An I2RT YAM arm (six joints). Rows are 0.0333 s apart.
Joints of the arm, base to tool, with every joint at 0 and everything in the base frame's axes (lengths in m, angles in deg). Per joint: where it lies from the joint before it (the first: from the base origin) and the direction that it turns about. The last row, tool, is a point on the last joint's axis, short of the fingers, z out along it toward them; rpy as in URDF.
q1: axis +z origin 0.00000 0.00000 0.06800
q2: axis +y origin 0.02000 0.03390 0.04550
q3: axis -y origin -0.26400 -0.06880 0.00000
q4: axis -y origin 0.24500 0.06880 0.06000
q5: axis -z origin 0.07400 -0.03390 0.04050
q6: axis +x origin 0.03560 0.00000 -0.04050
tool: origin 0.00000 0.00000 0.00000 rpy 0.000 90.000 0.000
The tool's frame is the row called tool.
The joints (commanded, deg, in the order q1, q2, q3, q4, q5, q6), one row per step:
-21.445, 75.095, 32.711, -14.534, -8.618, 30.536
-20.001, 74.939, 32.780, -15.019, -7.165, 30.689
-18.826, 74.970, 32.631, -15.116, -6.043, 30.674
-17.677, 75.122, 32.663, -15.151, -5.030, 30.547
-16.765, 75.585, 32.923, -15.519, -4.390, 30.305
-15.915, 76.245, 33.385, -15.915, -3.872, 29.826
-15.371, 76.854, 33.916, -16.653, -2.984, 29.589
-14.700, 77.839, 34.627, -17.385, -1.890, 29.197
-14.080, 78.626, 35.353, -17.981, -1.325, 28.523
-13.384, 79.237, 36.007, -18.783, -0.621, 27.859
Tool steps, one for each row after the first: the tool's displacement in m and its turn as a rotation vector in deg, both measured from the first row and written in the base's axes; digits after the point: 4 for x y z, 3 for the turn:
0.0011, 0.0049, 0.0003, -0.964, 0.665, 0.526
0.0018, 0.0090, -0.0007, -1.771, 1.240, 1.108
0.0032, 0.0128, -0.0012, -2.606, 1.662, 1.818
0.0048, 0.0157, -0.0020, -3.083, 2.376, 2.603
0.0072, 0.0183, -0.0027, -3.593, 3.093, 3.599
0.0088, 0.0196, -0.0032, -4.204, 4.113, 3.906
0.0114, 0.0210, -0.0042, -5.026, 5.377, 4.387
0.0142, 0.0226, -0.0043, -5.676, 6.183, 5.327
0.0163, 0.0247, -0.0043, -6.413, 7.118, 6.280

